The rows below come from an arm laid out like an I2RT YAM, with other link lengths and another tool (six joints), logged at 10 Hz.
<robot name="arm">
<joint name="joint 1" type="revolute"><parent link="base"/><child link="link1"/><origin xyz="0.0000 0.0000 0.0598" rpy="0.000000 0.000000 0.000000"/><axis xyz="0 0 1"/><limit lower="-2.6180" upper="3.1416"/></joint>
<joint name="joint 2" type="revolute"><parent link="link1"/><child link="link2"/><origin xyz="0.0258 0.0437 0.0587" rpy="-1.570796 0.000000 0.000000"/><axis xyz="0 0 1"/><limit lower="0.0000" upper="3.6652"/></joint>
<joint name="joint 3" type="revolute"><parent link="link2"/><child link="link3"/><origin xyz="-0.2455 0.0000 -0.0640" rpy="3.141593 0.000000 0.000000"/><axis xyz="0 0 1"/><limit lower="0.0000" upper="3.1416"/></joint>
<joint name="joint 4" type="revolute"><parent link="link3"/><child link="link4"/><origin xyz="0.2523 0.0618 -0.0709" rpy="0.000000 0.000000 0.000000"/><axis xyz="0 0 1"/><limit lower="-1.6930" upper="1.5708"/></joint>
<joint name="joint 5" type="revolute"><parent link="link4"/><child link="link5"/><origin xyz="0.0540 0.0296 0.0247" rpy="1.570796 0.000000 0.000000"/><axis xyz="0 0 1"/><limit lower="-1.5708" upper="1.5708"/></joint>
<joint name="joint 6" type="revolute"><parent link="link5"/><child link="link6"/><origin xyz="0.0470 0.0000 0.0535" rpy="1.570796 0.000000 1.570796"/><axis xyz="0 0 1"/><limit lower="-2.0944" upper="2.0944"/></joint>
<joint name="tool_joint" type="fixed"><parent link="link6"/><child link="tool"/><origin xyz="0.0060 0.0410 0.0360" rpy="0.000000 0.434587 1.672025"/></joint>
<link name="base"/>
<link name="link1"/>
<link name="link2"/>
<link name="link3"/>
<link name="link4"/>
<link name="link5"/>
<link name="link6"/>
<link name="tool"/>
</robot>
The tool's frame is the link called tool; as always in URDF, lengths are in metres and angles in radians.
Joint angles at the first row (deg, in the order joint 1, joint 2, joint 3, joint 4, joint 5, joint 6):
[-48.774 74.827 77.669 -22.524 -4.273 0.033]
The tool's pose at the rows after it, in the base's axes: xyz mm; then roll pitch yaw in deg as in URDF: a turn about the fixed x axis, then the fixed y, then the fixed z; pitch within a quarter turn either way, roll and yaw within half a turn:
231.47 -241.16 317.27 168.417 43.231 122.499
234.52 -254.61 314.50 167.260 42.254 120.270
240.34 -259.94 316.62 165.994 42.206 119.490
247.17 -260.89 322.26 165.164 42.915 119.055
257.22 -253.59 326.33 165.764 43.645 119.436
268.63 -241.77 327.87 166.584 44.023 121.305
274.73 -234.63 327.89 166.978 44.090 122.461
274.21 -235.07 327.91 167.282 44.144 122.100
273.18 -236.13 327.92 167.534 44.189 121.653
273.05 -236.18 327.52 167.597 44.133 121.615
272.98 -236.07 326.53 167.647 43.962 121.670
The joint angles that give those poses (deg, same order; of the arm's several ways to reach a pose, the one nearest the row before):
[-50.850 78.761 80.182 -22.523 -4.294 1.563]
[-52.008 81.734 82.367 -22.523 -4.382 2.569]
[-51.988 83.570 84.401 -22.568 -4.776 3.420]
[-51.199 84.684 86.346 -22.545 -4.338 4.121]
[-48.664 85.055 87.349 -22.523 -1.737 4.492]
[-45.627 85.121 87.656 -22.523 0.120 4.470]
[-43.943 85.122 87.658 -22.524 0.973 4.470]
[-43.900 85.121 87.657 -22.524 1.629 4.469]
[-44.009 85.122 87.657 -22.523 2.174 4.470]
[-44.009 85.120 87.590 -22.524 2.262 4.470]
[-44.009 85.122 87.439 -22.545 2.240 4.470]

